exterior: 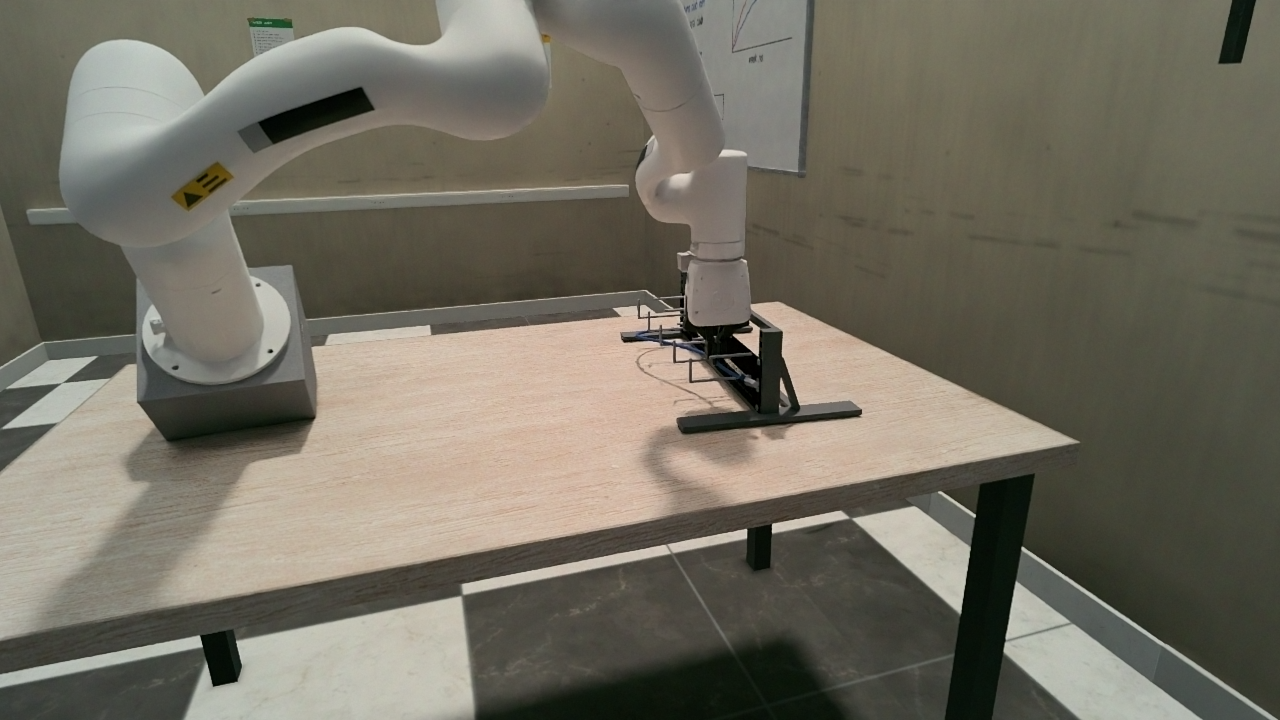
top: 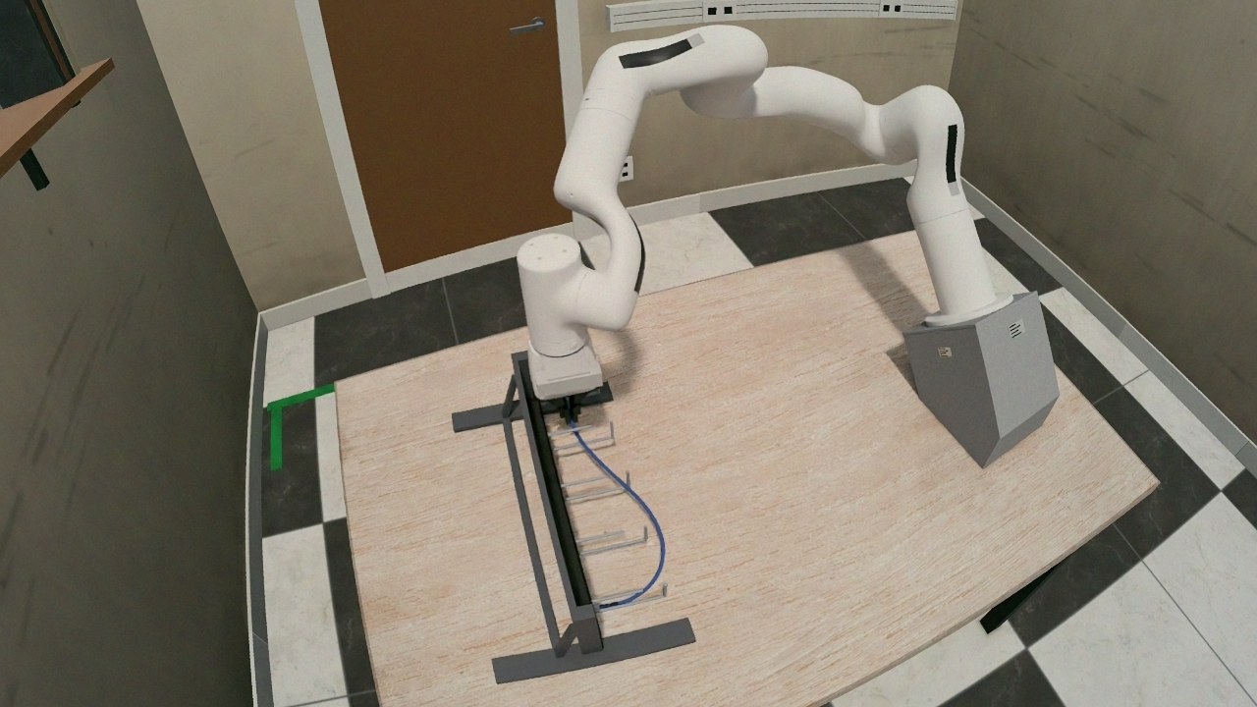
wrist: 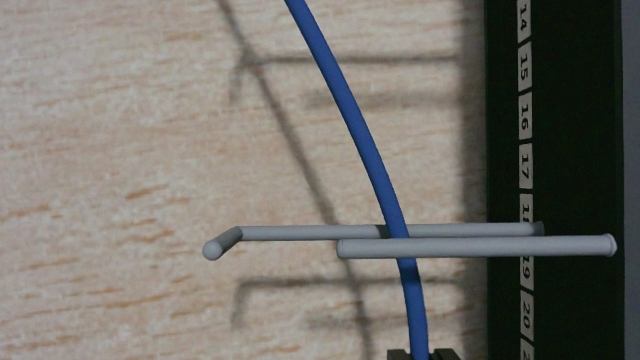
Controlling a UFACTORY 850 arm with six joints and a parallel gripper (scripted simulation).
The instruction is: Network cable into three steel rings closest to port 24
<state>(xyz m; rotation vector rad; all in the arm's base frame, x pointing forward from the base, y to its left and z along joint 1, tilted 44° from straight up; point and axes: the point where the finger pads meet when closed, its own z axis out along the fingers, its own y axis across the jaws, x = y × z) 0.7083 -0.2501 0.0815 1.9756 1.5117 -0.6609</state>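
Right now the plug is 10 mm behind my hand, 110 mm to the right of it and 20 mm below it. From my hand the other things lie so: dark patch panel 90 mm ahead, 130 mm to the left, 20 mm below.
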